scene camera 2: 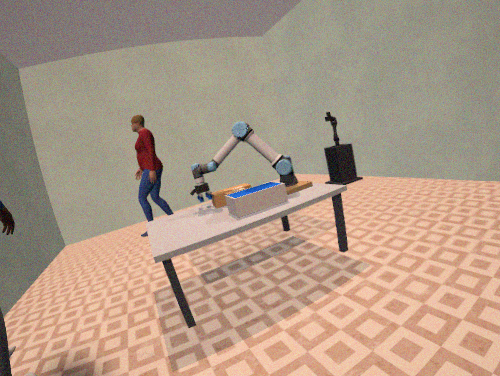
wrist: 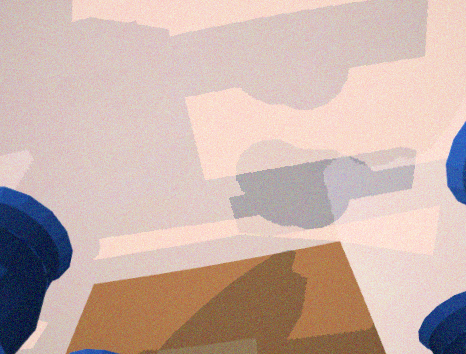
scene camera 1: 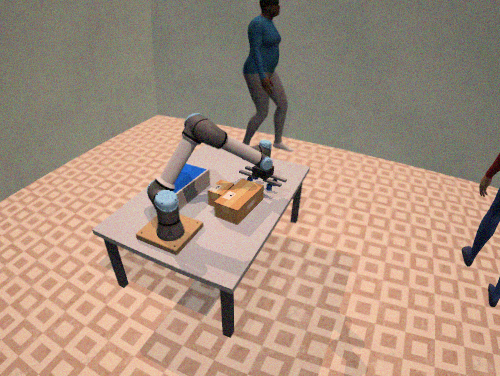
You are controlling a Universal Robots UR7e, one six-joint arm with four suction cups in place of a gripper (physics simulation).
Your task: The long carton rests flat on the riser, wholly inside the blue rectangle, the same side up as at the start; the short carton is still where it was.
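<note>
There's nothing in the suction head [wrist: 43, 251]; it holds nothing. A long carton [scene camera 1: 234, 205], [wrist: 311, 293] is here, and the cup is 21 cm from the middle of the long carton, level with it. A riser [scene camera 2: 244, 202], [scene camera 1: 193, 179] rests on the table, and in the wrist view the riser is out of frame.
</note>
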